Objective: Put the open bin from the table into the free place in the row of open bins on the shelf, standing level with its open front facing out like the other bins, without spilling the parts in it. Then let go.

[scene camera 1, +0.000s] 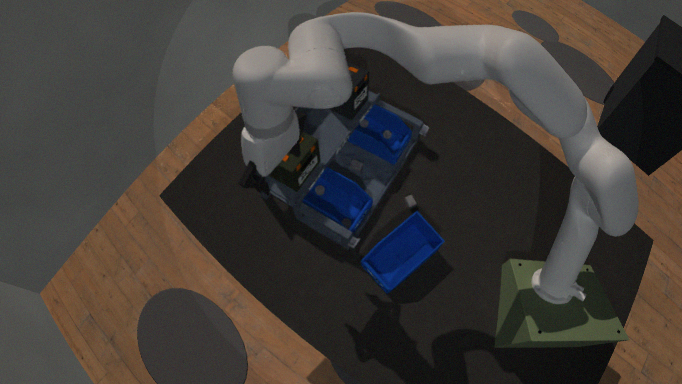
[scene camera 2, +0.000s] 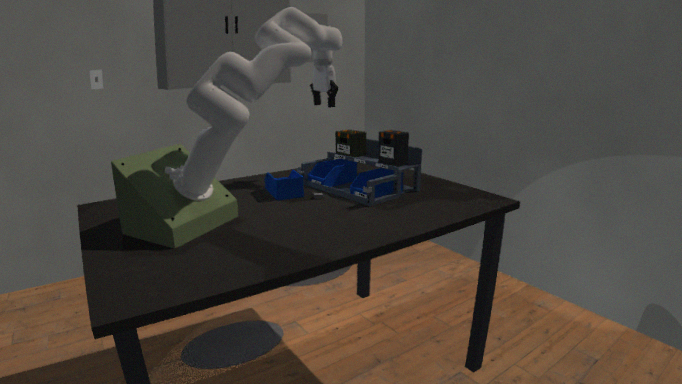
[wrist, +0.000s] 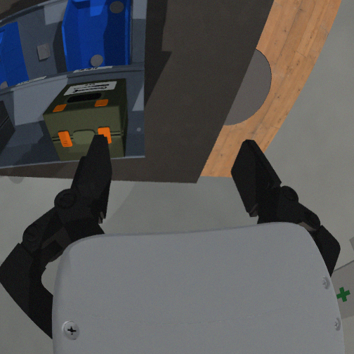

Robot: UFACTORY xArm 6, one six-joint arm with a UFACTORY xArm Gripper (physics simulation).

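Seen in the pictures: gripper, fingertip midpoint: [scene camera 1: 277, 170] [scene camera 2: 324, 105]; arm's base, origin of the base link: [scene camera 1: 552, 286] [scene camera 2: 192, 185].
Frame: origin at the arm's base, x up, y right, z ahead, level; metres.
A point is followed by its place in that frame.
Observation:
The open blue bin [scene camera 1: 402, 252] {x -0.115, y -0.133, z 0.373 m} [scene camera 2: 285, 186] {x -0.071, y -0.065, z 0.339 m} stands upright on the table before the grey shelf [scene camera 1: 325, 227] {x -0.041, y -0.225, z 0.538 m} [scene camera 2: 417, 180] {x -0.074, y 0.118, z 0.789 m} [wrist: 136, 112], turned askew to it; I make out no parts inside. Two blue bins with round grey parts stand in the shelf's lower row: one [scene camera 1: 337, 200] {x -0.109, y -0.136, z 0.584 m} [scene camera 2: 332, 172] {x -0.056, y -0.097, z 0.552 m} [wrist: 95, 35] and another [scene camera 1: 385, 131] [scene camera 2: 375, 181] [wrist: 11, 55]. The free place lies between them; a small grey patch [scene camera 1: 356, 165] {x -0.097, y -0.035, z 0.609 m} [wrist: 44, 51] shows there. My gripper [scene camera 1: 256, 181] [scene camera 2: 324, 103] {x 0.181, y -0.255, z 0.612 m} [wrist: 176, 153] is open and empty, high above the shelf's rear end, away from the loose bin.
An olive box [scene camera 1: 300, 162] {x 0.077, y -0.181, z 0.641 m} [scene camera 2: 350, 143] {x 0.041, y -0.123, z 0.651 m} [wrist: 85, 112] and a dark box [scene camera 1: 357, 92] {x 0.073, y 0.049, z 0.680 m} [scene camera 2: 394, 147] {x 0.057, y 0.100, z 0.688 m} [wrist: 4, 122] stand on the shelf's raised rear deck. A small grey block [scene camera 1: 410, 201] {x -0.103, y -0.019, z 0.442 m} [scene camera 2: 318, 194] {x -0.103, y -0.011, z 0.440 m} lies on the table between bin and shelf.

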